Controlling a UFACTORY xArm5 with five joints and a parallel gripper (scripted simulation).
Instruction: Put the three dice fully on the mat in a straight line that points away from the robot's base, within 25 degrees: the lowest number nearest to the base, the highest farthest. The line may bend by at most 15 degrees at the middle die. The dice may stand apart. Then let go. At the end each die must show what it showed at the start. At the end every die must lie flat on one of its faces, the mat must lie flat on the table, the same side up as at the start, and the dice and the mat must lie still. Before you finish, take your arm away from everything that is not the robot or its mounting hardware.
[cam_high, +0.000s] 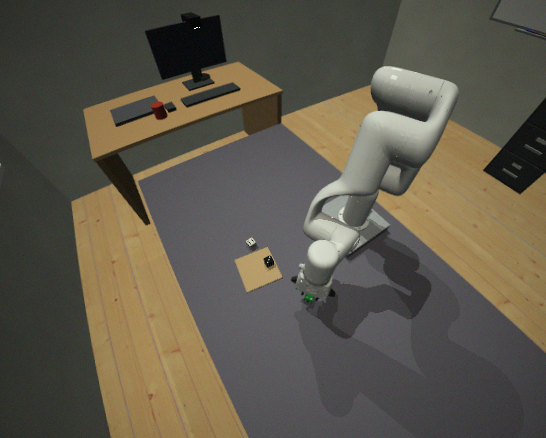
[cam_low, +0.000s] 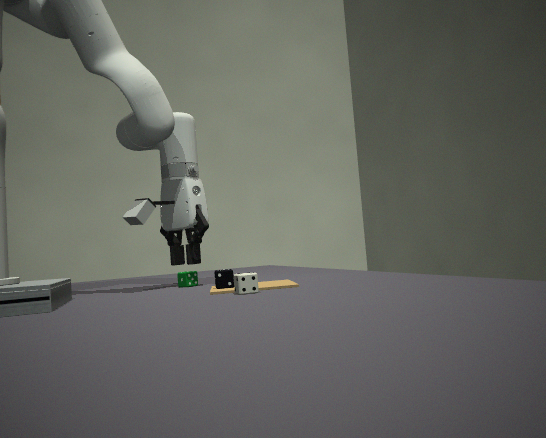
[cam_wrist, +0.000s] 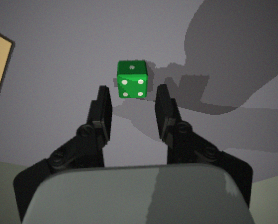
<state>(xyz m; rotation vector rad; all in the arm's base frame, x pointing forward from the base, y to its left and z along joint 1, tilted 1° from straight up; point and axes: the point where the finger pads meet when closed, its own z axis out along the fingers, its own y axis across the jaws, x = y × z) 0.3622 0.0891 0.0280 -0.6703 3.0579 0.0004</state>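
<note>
The green die lies 50 mm below my hand. From my hand the other things lie so: tan mat (60 mm ahead, 210 mm to the right, 60 mm below); black die (10 mm ahead, 190 mm to the right, 40 mm below); white die (10 mm ahead, 300 mm to the right, 50 mm below).
</note>
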